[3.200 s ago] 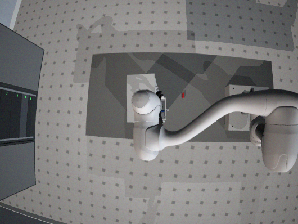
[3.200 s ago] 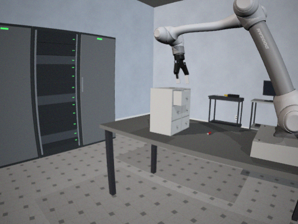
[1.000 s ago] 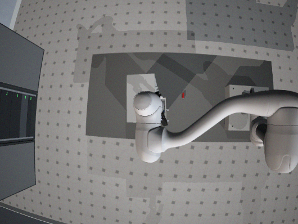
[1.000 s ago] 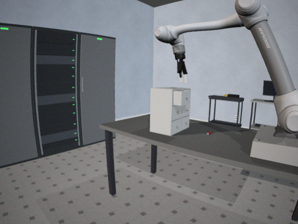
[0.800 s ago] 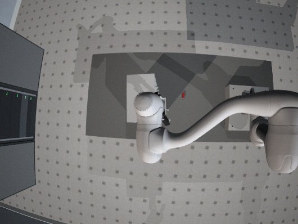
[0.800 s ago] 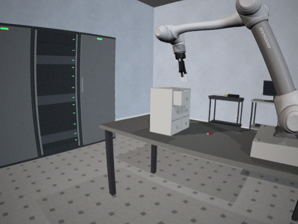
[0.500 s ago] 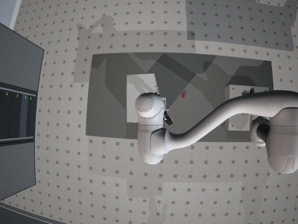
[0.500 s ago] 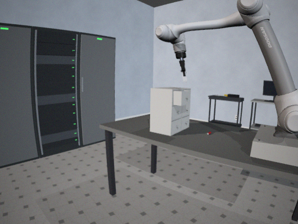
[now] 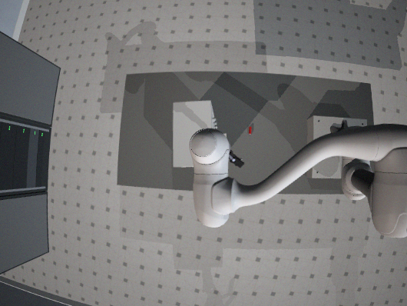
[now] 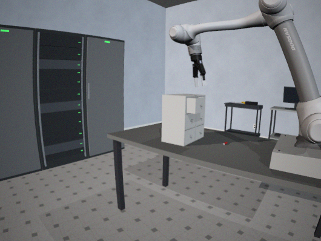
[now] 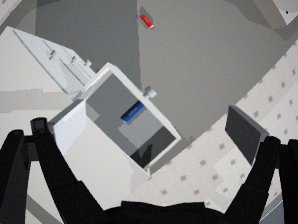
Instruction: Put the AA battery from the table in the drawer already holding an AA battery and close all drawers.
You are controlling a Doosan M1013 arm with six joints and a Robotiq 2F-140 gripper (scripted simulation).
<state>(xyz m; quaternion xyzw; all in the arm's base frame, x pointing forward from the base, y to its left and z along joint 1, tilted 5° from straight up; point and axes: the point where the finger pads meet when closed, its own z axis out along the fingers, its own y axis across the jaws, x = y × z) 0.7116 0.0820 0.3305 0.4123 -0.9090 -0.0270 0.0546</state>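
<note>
My gripper is now 140 mm past the red AA battery, 160 mm to the left of it and 400 mm above it. The rest, counted from my hand: small blue thing 40 mm ahead, 170 mm below.
</note>
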